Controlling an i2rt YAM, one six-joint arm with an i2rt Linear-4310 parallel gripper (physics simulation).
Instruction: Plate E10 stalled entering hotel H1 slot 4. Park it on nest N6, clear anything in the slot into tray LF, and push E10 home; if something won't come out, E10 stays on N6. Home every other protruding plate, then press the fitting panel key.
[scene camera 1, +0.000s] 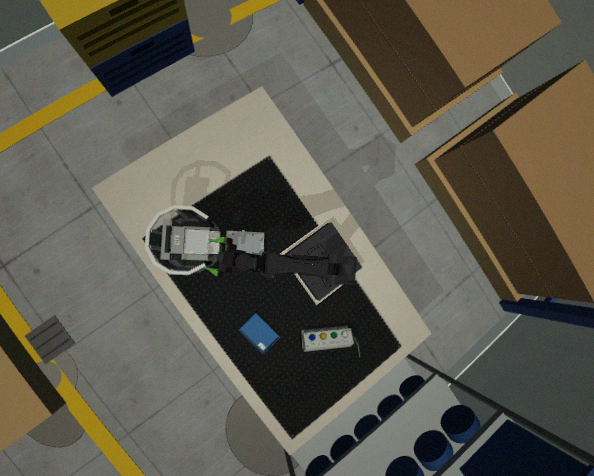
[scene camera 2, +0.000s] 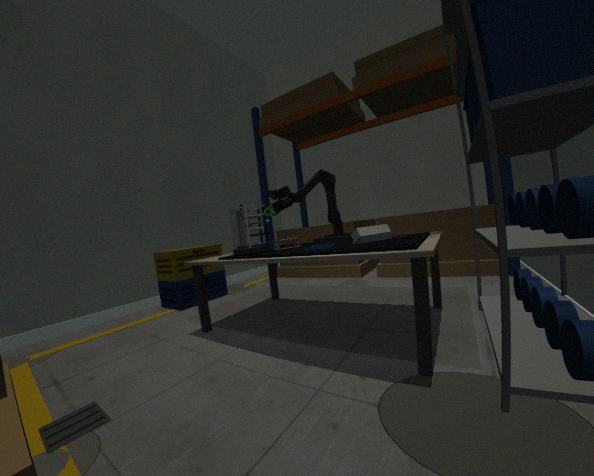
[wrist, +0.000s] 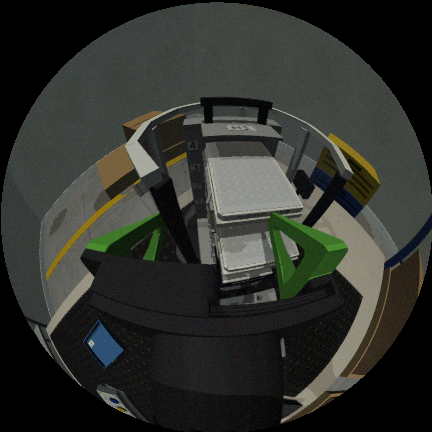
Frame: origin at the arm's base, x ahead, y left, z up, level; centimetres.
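Seen in the pictures: gripper, between the fingertips: (scene camera 1: 206, 253) (scene camera 2: 262, 215) (wrist: 216, 217); arm's base, origin of its link: (scene camera 2: 339, 235).
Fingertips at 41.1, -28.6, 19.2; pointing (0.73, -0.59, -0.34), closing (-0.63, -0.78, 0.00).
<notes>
Offsets run from my fingertips to a thing's top centre, as dx, dy, dz. "spot": to the spot under its first point.
Hotel H1 @(spot: +6.1, -8.4, +4.2) (scene camera 1: 177, 240) (wrist: 241, 129) stands at the left end of the mat, slot numbers on its left side. A white plate @(+2.6, -6.4, +1.2) (scene camera 1: 197, 241) (wrist: 255, 185) protrudes from its top slot, beside the 4, fitting E10. A lower plate @(-0.3, -4.8, -2.9) (wrist: 245, 250) also protrudes. What lies inside slot 4 is hidden. My gripper (scene camera 1: 215, 256) (scene camera 2: 269, 211) (wrist: 216, 217) is open and empty in front of the hotel, offset to the plates' left in the wrist view. A grey nest fixture (scene camera 1: 252, 241) (scene camera 2: 286, 244) stands before the hotel. A blue tray @(-1.7, +40.8, -21.3) (scene camera 1: 259, 332) (wrist: 103, 344) and the key panel @(-26.7, +58.4, -14.6) (scene camera 1: 327, 342) lie farther off.
A white ring guard (scene camera 1: 149, 222) (wrist: 145, 160) on black posts surrounds the hotel's upper part, with its opening toward my gripper. A black handle @(spot: +7.8, -9.4, +7.3) (wrist: 236, 101) rises behind the hotel top. The arm stands on a dark base plate (scene camera 1: 320, 290). The panel's keys are blue, yellow, green and white.
</notes>
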